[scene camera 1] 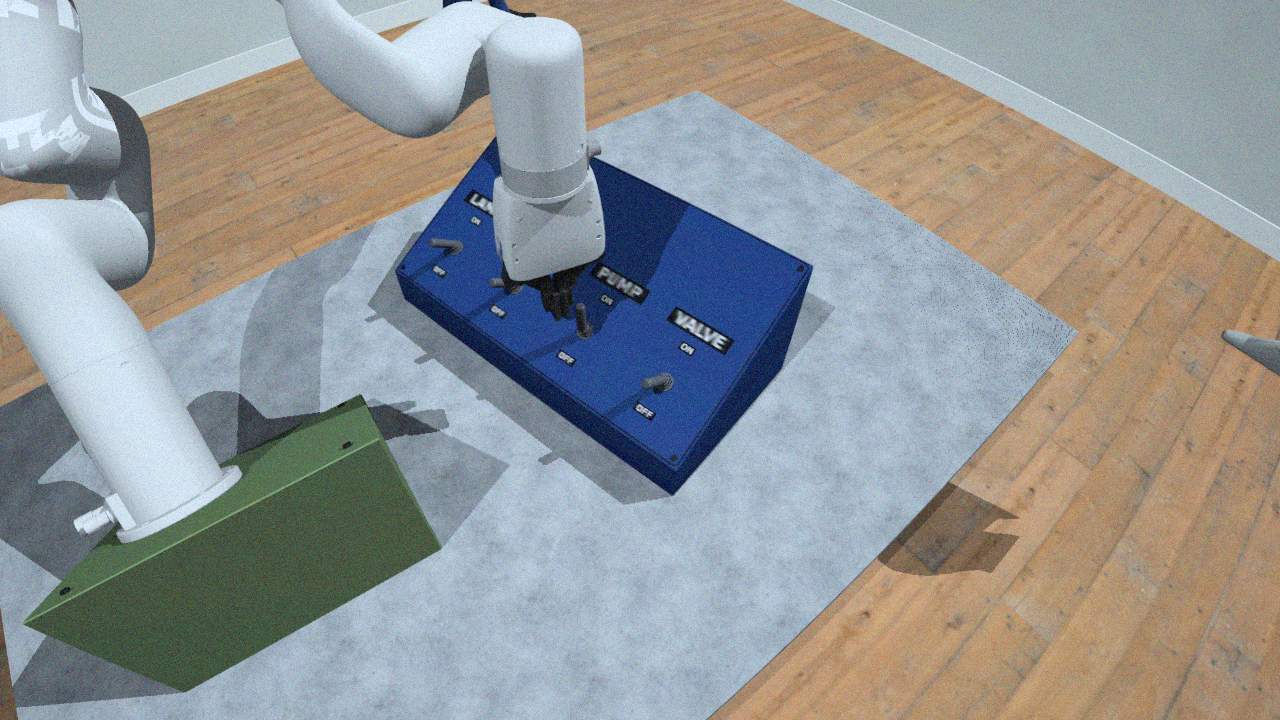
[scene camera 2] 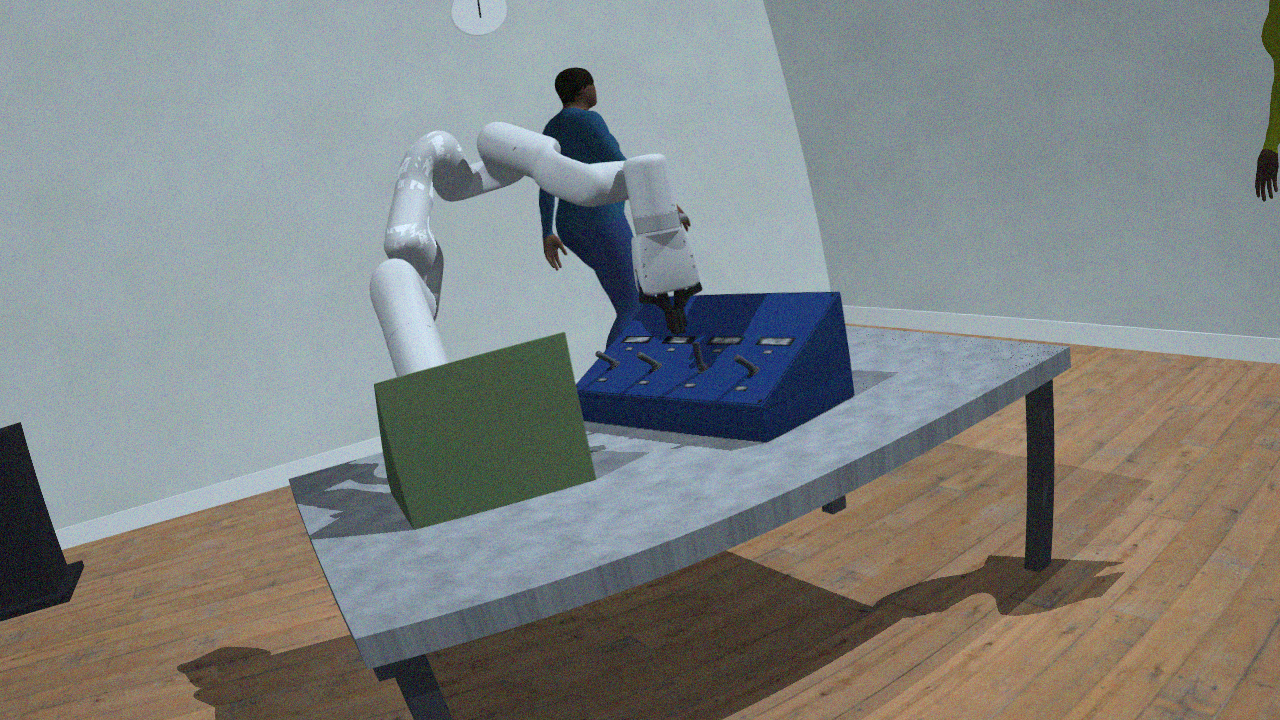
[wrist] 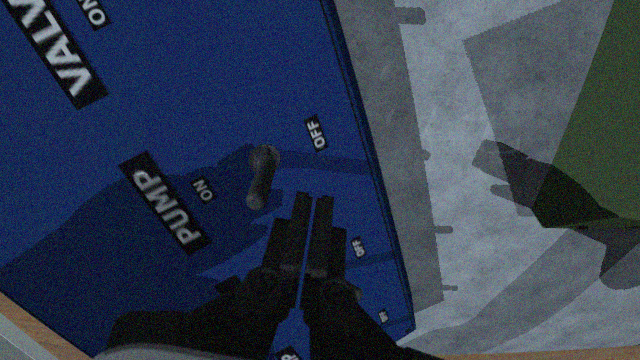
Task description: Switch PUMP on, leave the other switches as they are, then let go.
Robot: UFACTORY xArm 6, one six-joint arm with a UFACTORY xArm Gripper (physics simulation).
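Places are measured from the arm's base along level axes (x ahead, y left, z up), in metres.
Pixels of known places: gripper, fingertip midpoint: (scene camera 1: pixel 558 310) (scene camera 2: pixel 678 333) (wrist: pixel 311 217); arm's base, origin of the base link: (scene camera 1: pixel 183 506) (scene camera 2: pixel 438 415).
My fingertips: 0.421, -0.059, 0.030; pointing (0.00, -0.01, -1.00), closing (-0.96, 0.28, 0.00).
Note:
Ahead of a thing's pixels: the offset from my fingertips to its top centre, as dx, dy, dz. Level surfaces: height alone.
The blue switch panel (scene camera 1: pixel 733 268) (scene camera 2: pixel 805 358) (wrist: pixel 200 75) stands on the table. The PUMP lever @(+0.038, +0.011, -0.025) (scene camera 1: pixel 582 320) (scene camera 2: pixel 699 356) (wrist: pixel 261 177) stands more upright than the others, tilted toward its ON label. The VALVE lever @(+0.045, -0.109, -0.037) (scene camera 1: pixel 657 383) (scene camera 2: pixel 746 366) and the two levers on the other side, the end one @(-0.015, +0.246, -0.037) (scene camera 1: pixel 445 245) (scene camera 2: pixel 606 359) and the one beside PUMP @(+0.005, +0.127, -0.037) (scene camera 1: pixel 505 286) (scene camera 2: pixel 649 362), lean the other way, toward OFF. My gripper (scene camera 1: pixel 560 315) (scene camera 2: pixel 678 329) (wrist: pixel 311 217) is shut and empty. Its fingertips are above the panel beside the PUMP lever, apart from it in the wrist view.
The green block (scene camera 1: pixel 304 528) (scene camera 2: pixel 487 429) under the arm's base stands on the grey table @(dz -0.169) (scene camera 1: pixel 554 617) (scene camera 2: pixel 626 528), beside the panel. A person in blue (scene camera 2: pixel 586 152) stands behind the arm and panel. Part of a person in yellow-green (scene camera 2: pixel 1271 89) shows at the right edge.

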